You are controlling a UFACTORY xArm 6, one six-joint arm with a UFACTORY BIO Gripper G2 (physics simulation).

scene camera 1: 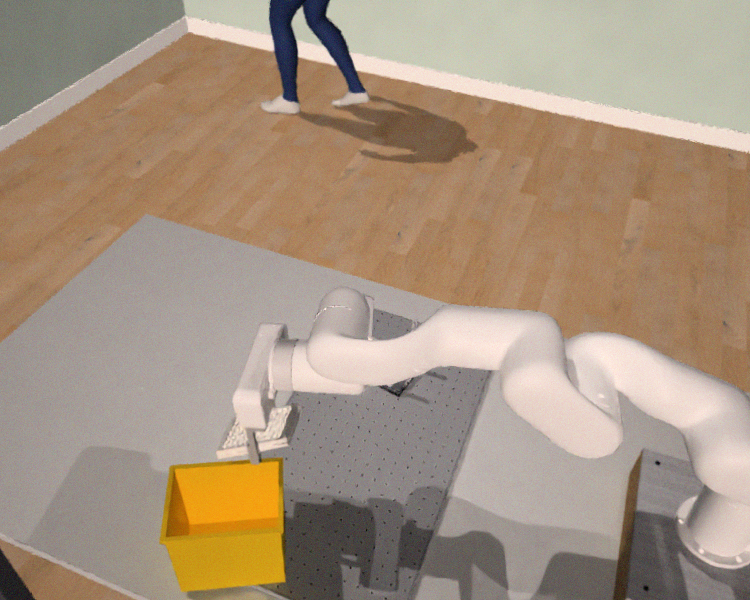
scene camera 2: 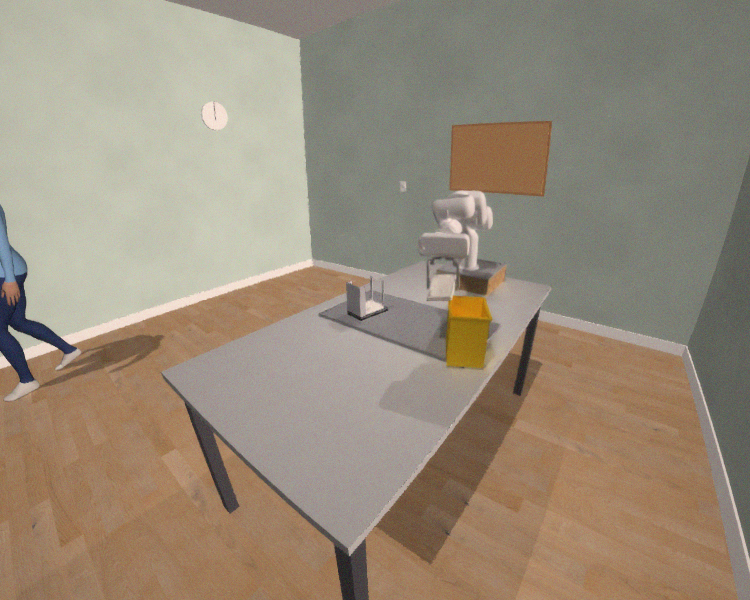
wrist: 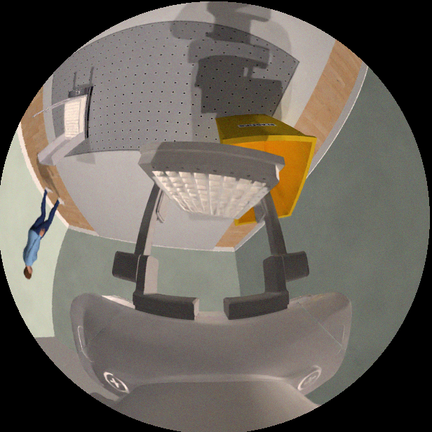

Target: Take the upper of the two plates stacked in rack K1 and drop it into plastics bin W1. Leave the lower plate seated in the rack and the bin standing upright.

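Places are measured from the arm's base along level axes (x back, y right, z up), in metres.
Pixels of known places: hand, tool point: (scene camera 2: 442,283); arm's base, link origin: (scene camera 1: 714,532) (scene camera 2: 467,267).
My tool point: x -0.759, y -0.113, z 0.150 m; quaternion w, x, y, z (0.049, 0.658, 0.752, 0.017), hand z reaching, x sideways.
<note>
For each thing: its top centre in the pictures, then the offset to it from my tool point. Level surfaces: height alone.
- yellow plastics bin W1, top centre: (scene camera 1: 224,497) (scene camera 2: 468,306) dx -0.024, dy -0.102, dz -0.054 m
- Rack K1, top centre: (scene camera 1: 382,320) (scene camera 2: 367,281) dx +0.113, dy +0.377, dz -0.086 m
- lower plate, top centre: (scene camera 2: 366,305) dx +0.103, dy +0.380, dz -0.200 m
- dark perforated board, surface height: dz -0.234 m
- grey table, surface height: dz -0.247 m
My gripper (scene camera 1: 265,431) (scene camera 2: 442,285) (wrist: 214,195) is shut on the upper plate (scene camera 1: 277,425) (scene camera 2: 441,288) (wrist: 212,159), a pale multi-well plate held across its width. The plate is in the air, near the yellow plastics bin W1 (scene camera 1: 228,559) (scene camera 2: 466,340) (wrist: 295,175). In the wrist view its right end overlaps the bin's opening. The bin stands upright and open at the top. Rack K1 (scene camera 1: 398,390) (scene camera 2: 355,300) (wrist: 80,92) stands apart on the perforated board, with the lower plate (scene camera 2: 375,306) (wrist: 75,116) seated in it. The arm hides most of the rack in scene camera 1.
The dark perforated board (scene camera 1: 375,437) (scene camera 2: 406,322) (wrist: 150,75) lies on the grey table (scene camera 1: 143,300) (scene camera 2: 300,400). The arm's base stands on a wood-sided block (scene camera 1: 663,494) (scene camera 2: 478,284). A person (scene camera 1: 319,56) (scene camera 2: 18,312) (wrist: 36,235) is on the floor beyond the table.
</note>
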